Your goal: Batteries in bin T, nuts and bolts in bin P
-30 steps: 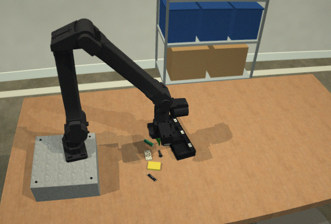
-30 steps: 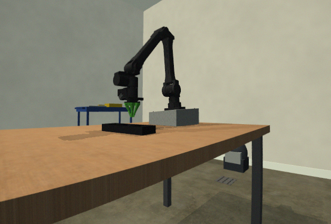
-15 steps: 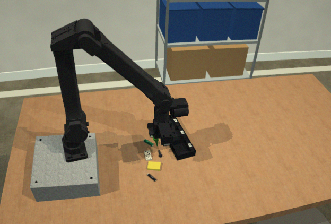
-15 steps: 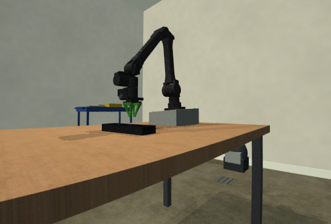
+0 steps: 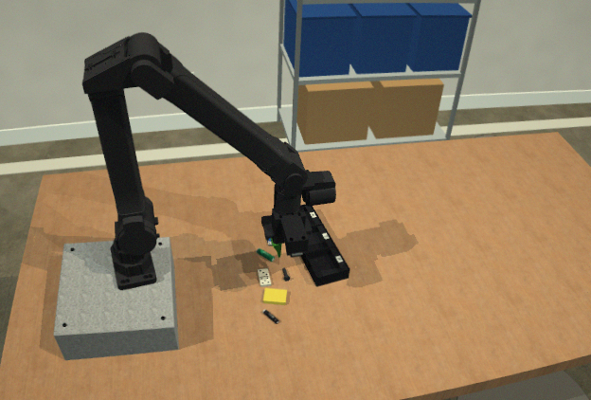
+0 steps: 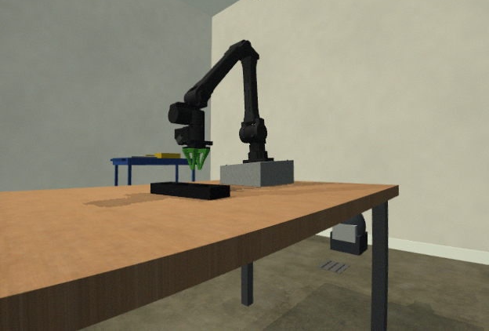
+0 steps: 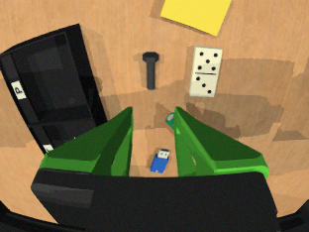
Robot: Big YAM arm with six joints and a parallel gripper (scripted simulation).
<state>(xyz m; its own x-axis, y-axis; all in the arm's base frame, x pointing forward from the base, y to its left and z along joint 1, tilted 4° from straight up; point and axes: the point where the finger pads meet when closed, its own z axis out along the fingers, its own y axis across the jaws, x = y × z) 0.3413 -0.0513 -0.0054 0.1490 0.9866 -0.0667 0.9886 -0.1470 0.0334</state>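
Right now my hand is 70 mm above the dark bolt and 10 mm to the left of it. Also, from my hand: yellow block (80 mm below, 60 mm to the right, 40 mm behind); then white domino (80 mm below, 50 mm behind, 10 mm to the left); then green battery (70 mm to the left, 70 mm below, 20 mm behind).
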